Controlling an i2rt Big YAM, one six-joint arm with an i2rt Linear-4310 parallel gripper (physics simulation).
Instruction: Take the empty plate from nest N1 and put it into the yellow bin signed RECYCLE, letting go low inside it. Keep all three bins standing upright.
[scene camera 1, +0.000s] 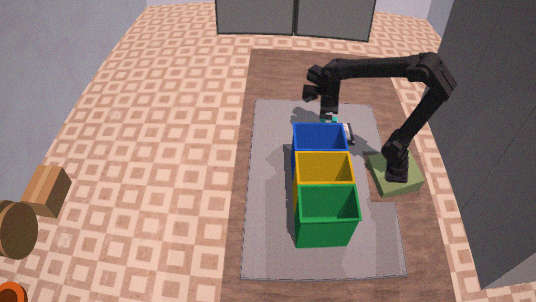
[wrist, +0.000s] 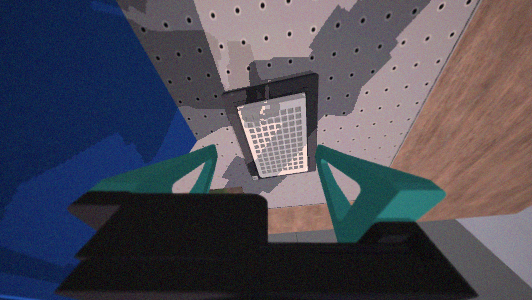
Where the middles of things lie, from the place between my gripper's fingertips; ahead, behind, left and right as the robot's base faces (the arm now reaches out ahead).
Labels:
My hand is 40 mm past the white plate (wrist: 275, 129), 20 mm to the left of it and 70 mm above it. Also, from my hand: blue bin (scene camera 1: 306, 136): 10 mm ahead, 190 mm to the left; yellow bin (scene camera 1: 311, 167): 20 mm behind, 320 mm to the left; dark nest (wrist: 281, 88): 40 mm behind, 20 mm to the right, 80 mm below.

